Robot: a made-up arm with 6 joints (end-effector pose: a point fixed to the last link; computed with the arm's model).
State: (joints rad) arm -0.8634 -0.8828 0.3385 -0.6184 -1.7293 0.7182
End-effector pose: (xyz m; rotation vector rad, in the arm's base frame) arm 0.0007 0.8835 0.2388 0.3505 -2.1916 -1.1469
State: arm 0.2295 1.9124 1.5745 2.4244 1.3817 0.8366
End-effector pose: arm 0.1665 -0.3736 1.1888 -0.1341 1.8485 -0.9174
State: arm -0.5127 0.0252 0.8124 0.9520 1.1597 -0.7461
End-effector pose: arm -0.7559 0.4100 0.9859 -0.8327 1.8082 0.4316
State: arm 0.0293 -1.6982 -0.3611 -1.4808 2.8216 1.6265
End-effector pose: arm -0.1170 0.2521 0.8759 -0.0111 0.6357 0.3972
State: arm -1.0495 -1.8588 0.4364 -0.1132 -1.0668 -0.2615
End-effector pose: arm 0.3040 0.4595 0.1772 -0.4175 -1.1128 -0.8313
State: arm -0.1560 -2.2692 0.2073 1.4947 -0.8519 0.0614
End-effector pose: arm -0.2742 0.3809 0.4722 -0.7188 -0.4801 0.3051
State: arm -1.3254 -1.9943 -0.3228 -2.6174 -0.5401 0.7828
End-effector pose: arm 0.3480 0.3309 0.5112 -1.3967 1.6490 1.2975
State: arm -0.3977 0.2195 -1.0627 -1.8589 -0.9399 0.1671
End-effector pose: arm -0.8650 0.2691 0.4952 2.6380 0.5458 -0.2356
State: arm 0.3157 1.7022 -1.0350 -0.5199 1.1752 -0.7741
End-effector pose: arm -0.2341 -0.1639 0.4220 0.6989 -0.7163 -1.6803
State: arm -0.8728 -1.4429 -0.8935 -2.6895 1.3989 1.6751
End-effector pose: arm -0.2051 0.0033 0.3141 1.2101 0.2105 -0.6319
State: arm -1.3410 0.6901 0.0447 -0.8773 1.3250 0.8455
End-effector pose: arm -0.2720 0.2267 0.9810 0.1281 1.3933 0.1302
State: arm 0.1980 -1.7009 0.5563 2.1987 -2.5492 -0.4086
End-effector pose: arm -0.2238 0.5420 0.5528 0.4968 -0.8124 2.8760
